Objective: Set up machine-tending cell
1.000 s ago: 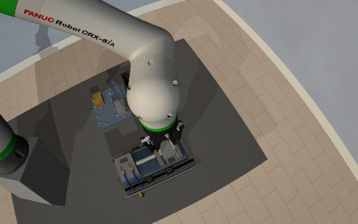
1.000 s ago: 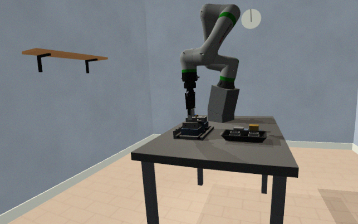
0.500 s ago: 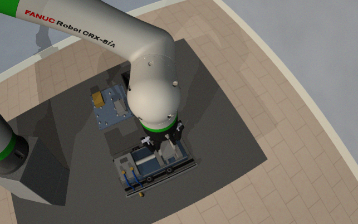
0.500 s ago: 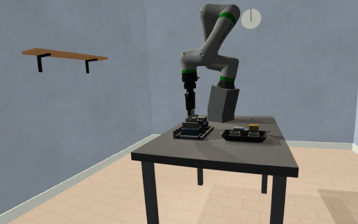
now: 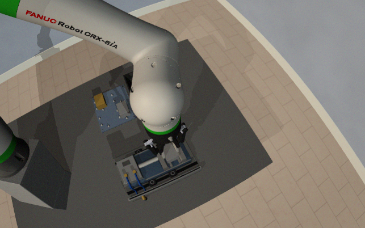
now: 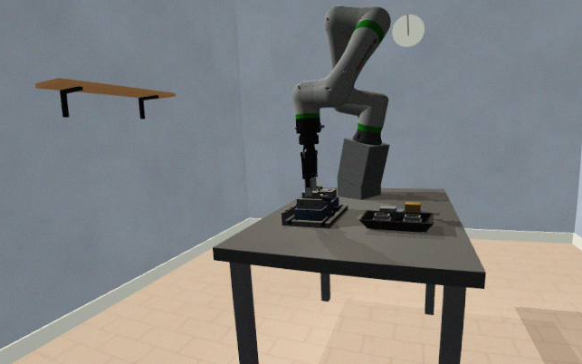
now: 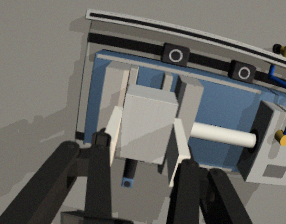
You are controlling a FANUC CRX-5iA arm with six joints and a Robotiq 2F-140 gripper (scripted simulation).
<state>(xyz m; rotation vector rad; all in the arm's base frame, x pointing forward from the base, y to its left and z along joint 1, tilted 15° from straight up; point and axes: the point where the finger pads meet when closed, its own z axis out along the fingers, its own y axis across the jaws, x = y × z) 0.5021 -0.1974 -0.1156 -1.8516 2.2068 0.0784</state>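
Now: hand 80 mm past the white rod, 60 mm above it and 20 mm to the right of it. From my hand the other things lie so: brass blank (400 mm to the left, 120 mm behind, 110 mm below); vise (100 mm below, 60 mm behind, 20 mm to the left).
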